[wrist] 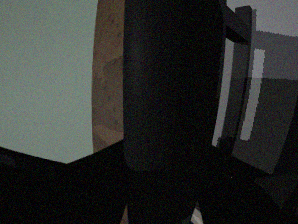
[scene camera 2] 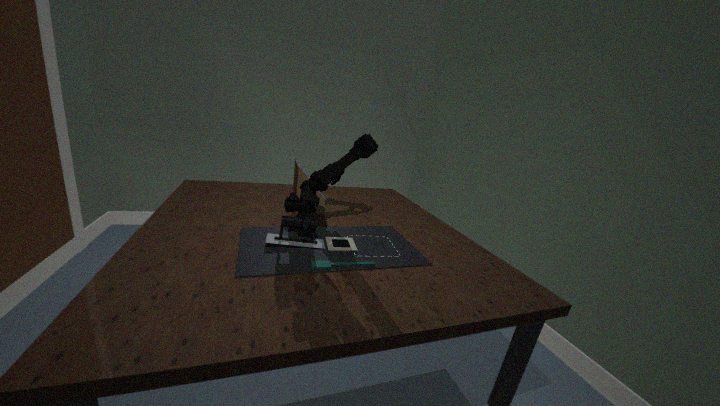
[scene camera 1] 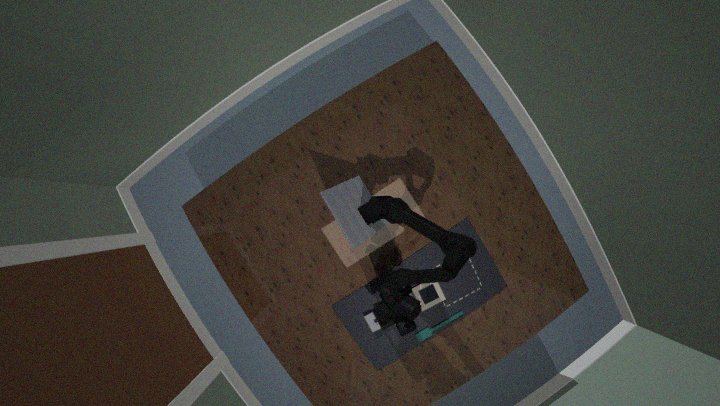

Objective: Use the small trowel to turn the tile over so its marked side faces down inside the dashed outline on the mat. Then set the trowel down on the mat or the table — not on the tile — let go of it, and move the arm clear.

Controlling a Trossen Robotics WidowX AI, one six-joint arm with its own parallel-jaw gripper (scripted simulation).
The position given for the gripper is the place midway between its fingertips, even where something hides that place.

In view: the gripper (scene camera 2: 304, 232).
The gripper shows as well in the wrist view (wrist: 165, 140).
